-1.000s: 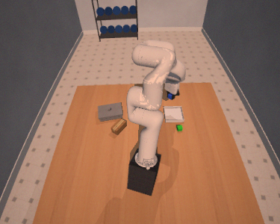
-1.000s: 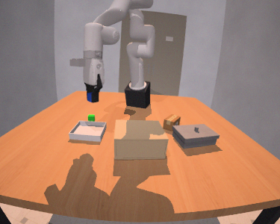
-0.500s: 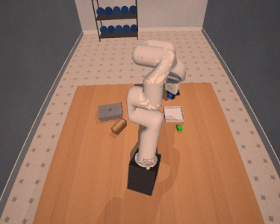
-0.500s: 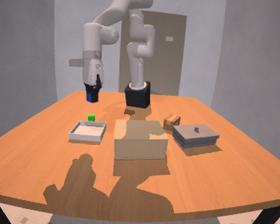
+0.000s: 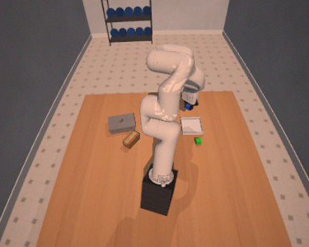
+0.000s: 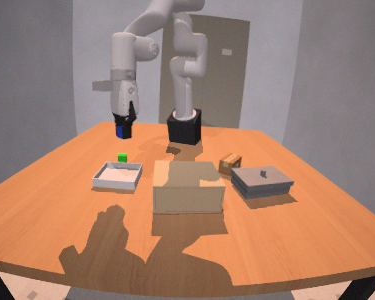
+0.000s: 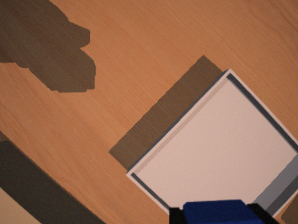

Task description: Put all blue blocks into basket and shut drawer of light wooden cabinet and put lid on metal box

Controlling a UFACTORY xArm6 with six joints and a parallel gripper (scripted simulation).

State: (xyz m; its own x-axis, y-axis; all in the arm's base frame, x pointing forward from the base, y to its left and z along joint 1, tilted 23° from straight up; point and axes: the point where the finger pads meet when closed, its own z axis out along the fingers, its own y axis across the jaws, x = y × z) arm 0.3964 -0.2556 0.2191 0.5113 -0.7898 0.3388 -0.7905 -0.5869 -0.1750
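My gripper is now 4 cm past the white basket, 3 cm to the left of it and 17 cm above it. The rest, counted from my hand: green block (18 cm behind, 2 cm to the right, 17 cm below); drawer (9 cm ahead, 18 cm to the left, 14 cm below); light wooden cabinet (10 cm ahead, 18 cm to the left, 14 cm below).
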